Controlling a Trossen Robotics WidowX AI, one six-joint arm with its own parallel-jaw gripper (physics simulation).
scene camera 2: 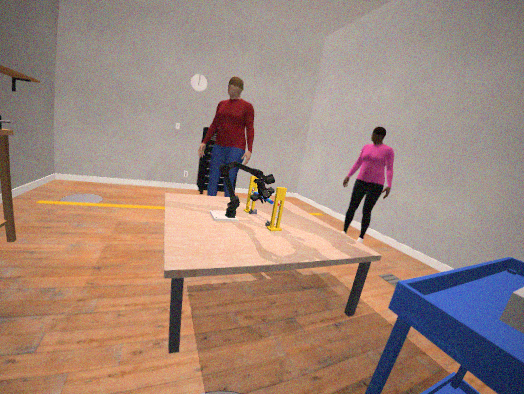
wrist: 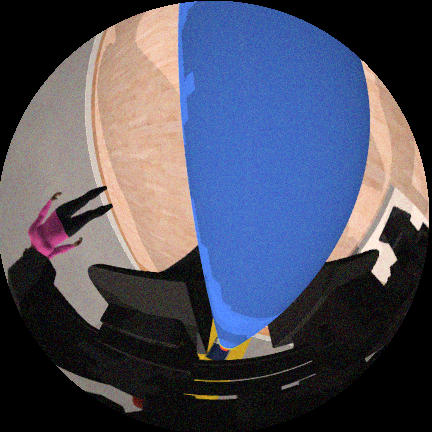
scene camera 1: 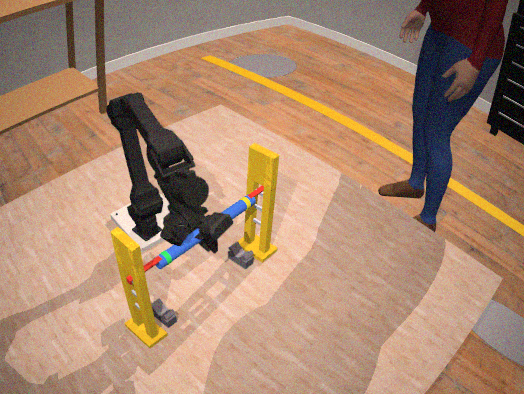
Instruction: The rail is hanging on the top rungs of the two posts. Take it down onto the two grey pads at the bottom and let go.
Note:
The gripper grips a blue rail.
The gripper is seen too in the wrist view.

